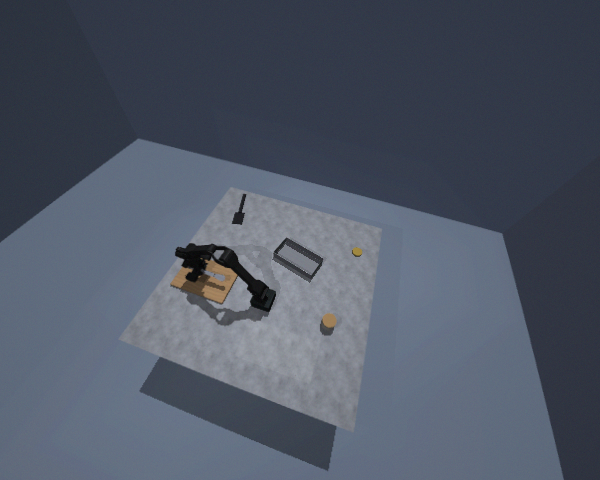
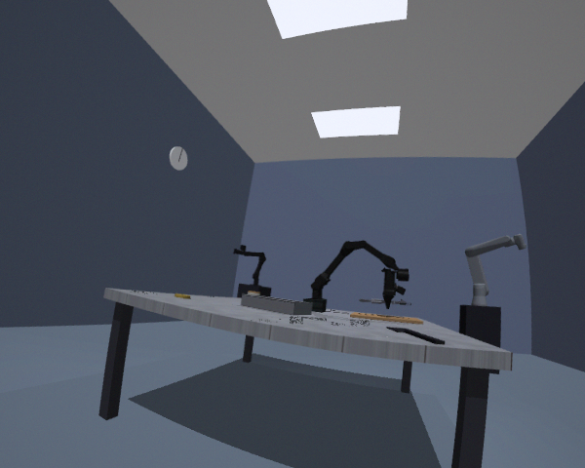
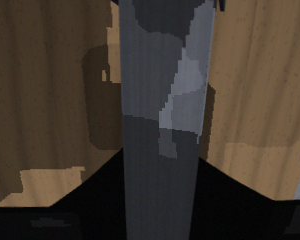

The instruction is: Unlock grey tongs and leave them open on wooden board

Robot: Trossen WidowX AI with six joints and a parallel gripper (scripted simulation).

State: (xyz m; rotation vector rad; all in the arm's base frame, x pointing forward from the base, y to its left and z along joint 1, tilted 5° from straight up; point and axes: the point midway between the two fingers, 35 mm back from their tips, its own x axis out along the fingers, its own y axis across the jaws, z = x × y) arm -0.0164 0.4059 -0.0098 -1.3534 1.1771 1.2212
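Right now the wooden board is 10 mm to the right of my gripper tip and 50 mm below it. The rest, counted from my gripper tip: black spatula 590 mm ahead, 110 mm to the left, 50 mm below; then roasting tin 390 mm ahead, 480 mm to the right, 30 mm below.
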